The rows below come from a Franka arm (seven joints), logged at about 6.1 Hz.
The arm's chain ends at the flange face. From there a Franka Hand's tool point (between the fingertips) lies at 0.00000 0.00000 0.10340 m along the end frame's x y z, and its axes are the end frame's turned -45 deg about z.
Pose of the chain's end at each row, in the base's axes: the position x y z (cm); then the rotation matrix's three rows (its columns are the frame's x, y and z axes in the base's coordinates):
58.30 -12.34 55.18; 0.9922 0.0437 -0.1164; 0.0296 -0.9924 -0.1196; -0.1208 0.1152 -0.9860
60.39 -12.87 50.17; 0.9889 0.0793 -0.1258; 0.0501 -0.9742 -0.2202; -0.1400 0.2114 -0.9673
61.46 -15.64 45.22; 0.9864 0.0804 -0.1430; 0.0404 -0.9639 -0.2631; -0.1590 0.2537 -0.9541
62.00 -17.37 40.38; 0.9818 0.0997 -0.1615; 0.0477 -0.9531 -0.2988; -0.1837 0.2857 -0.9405
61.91 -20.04 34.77; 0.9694 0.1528 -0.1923; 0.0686 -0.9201 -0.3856; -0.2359 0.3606 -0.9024
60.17 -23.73 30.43; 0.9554 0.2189 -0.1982; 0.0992 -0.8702 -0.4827; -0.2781 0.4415 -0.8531
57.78 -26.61 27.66; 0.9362 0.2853 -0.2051; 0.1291 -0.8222 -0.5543; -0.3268 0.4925 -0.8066
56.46 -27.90 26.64; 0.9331 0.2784 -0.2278; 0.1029 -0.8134 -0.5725; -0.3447 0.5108 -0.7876
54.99 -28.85 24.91; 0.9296 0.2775 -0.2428; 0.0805 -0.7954 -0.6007; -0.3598 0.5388 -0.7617
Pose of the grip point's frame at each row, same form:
57.10 -13.58 44.98; 0.6707 0.7325 -0.1164; 0.7227 -0.6808 -0.1196; -0.1669 -0.0040 -0.9860
59.09 -15.15 40.17; 0.6432 0.7553 -0.1258; 0.7243 -0.6534 -0.2202; -0.2485 0.0505 -0.9673
59.98 -18.36 35.35; 0.6406 0.7543 -0.1430; 0.7101 -0.6530 -0.2631; -0.2918 0.0670 -0.9541
60.33 -20.46 30.66; 0.6237 0.7647 -0.1615; 0.7077 -0.6402 -0.2988; -0.3319 0.0721 -0.9405
59.92 -24.03 25.44; 0.5774 0.7935 -0.1923; 0.6991 -0.6021 -0.3856; -0.4218 0.0882 -0.9024
58.12 -28.72 21.61; 0.5208 0.8304 -0.1982; 0.6855 -0.5452 -0.4827; -0.5088 0.1155 -0.8531
55.66 -32.34 19.32; 0.4603 0.8637 -0.2051; 0.6727 -0.4901 -0.5543; -0.5793 0.1172 -0.8066
54.10 -33.82 18.50; 0.4629 0.8567 -0.2278; 0.6479 -0.5024 -0.5725; -0.6049 0.1175 -0.7876
52.48 -35.06 17.03; 0.4611 0.8535 -0.2428; 0.6194 -0.5055 -0.6007; -0.6354 0.1266 -0.7617

